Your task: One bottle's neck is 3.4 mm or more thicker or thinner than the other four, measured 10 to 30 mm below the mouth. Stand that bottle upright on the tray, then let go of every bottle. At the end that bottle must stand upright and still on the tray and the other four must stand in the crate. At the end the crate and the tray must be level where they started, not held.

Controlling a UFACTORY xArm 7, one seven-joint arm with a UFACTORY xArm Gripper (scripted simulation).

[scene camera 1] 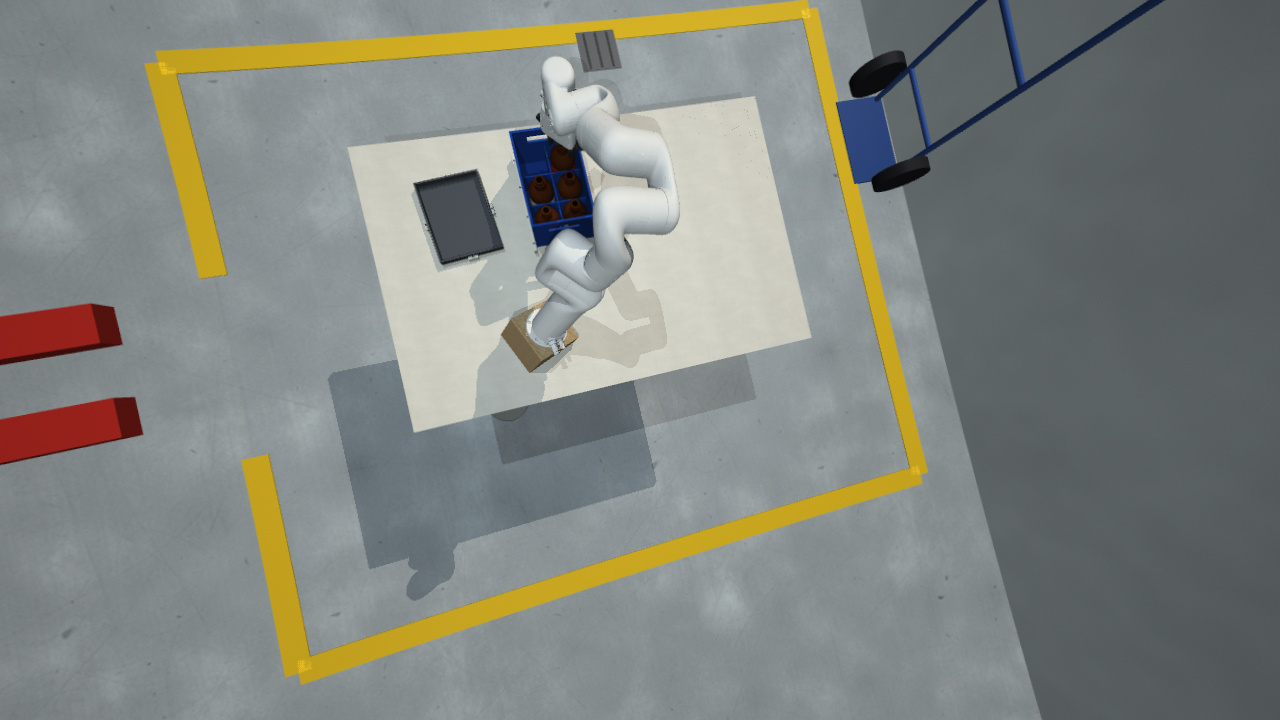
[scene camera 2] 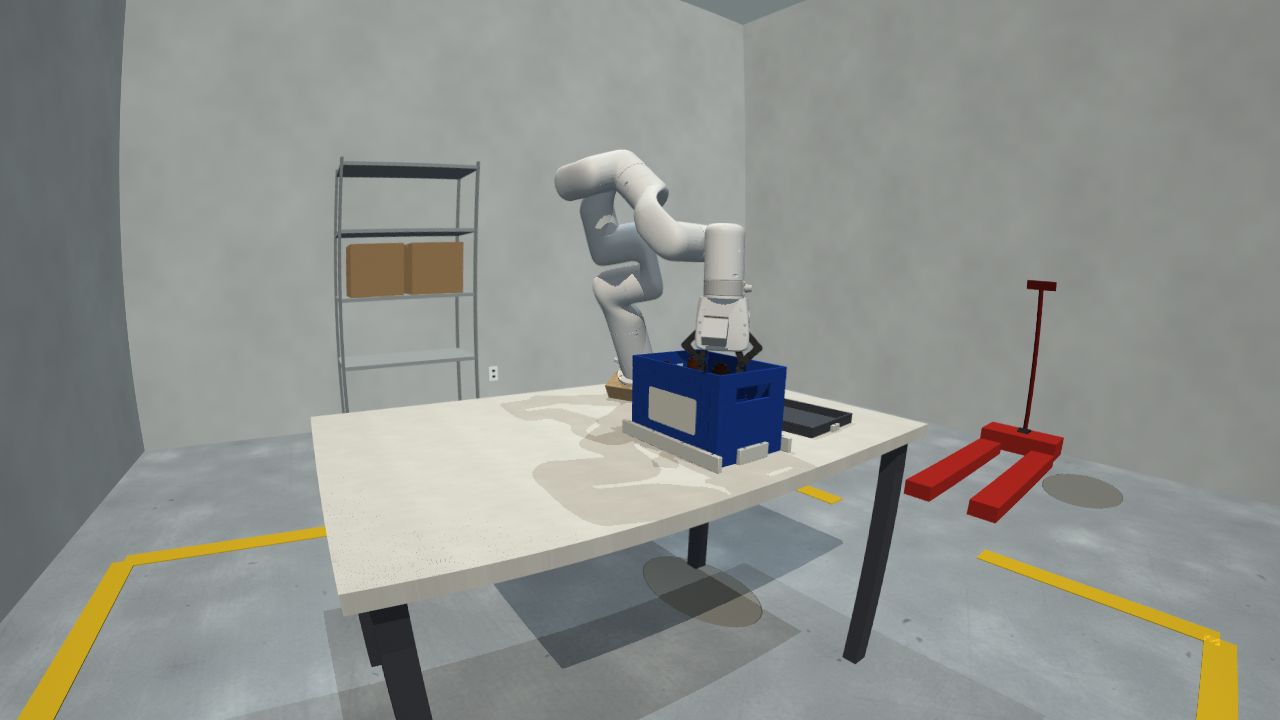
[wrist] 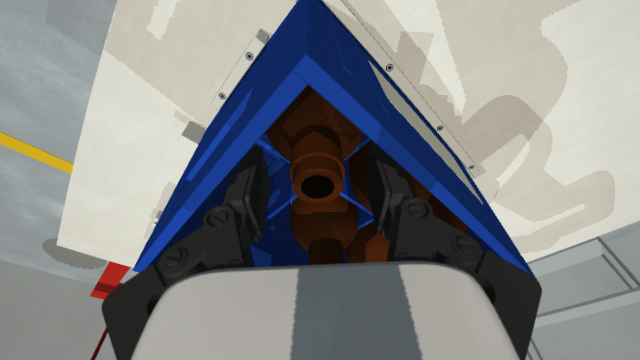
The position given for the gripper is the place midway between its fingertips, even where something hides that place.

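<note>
Scene camera 2 shows the gripper (scene camera 2: pixel 720 385), and the wrist view likewise shows the gripper (wrist: pixel 316 162). A blue crate (scene camera 2: pixel 699 408) is part of the scene, and the wrist view includes the blue crate (wrist: pixel 305 50) too. Scene camera 1 shows a dark grey tray (scene camera 1: pixel 456 209), while scene camera 2 gives another sight of the dark grey tray (scene camera 2: pixel 810 417).
</note>
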